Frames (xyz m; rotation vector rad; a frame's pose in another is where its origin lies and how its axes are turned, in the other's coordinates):
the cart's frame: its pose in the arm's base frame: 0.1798 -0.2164 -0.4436 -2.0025 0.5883 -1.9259
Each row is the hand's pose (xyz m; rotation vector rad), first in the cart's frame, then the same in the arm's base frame.
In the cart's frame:
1: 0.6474 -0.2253 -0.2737 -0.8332 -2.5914 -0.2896
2: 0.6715 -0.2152 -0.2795 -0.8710 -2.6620 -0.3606
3: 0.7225 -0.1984 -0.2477 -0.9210 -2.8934 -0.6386
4: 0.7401 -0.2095 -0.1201 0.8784 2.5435 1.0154
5: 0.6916 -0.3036 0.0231 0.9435 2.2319 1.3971
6: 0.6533 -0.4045 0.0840 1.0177 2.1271 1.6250
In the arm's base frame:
1: -0.0629 -0.3177 0.2461 2.5096 -0.0892 -1.6901
2: -0.0691 -0.3378 0.2626 2.4068 -0.0263 -1.7510
3: -0.0380 -0.3793 0.2972 2.0826 0.2314 -1.9147
4: 0.0904 -0.3866 0.3108 1.6375 0.5341 -1.8959
5: 0.2402 -0.2903 0.3060 1.3953 0.6835 -1.6422
6: 0.3087 -0.1877 0.3180 1.3701 0.7151 -1.4397

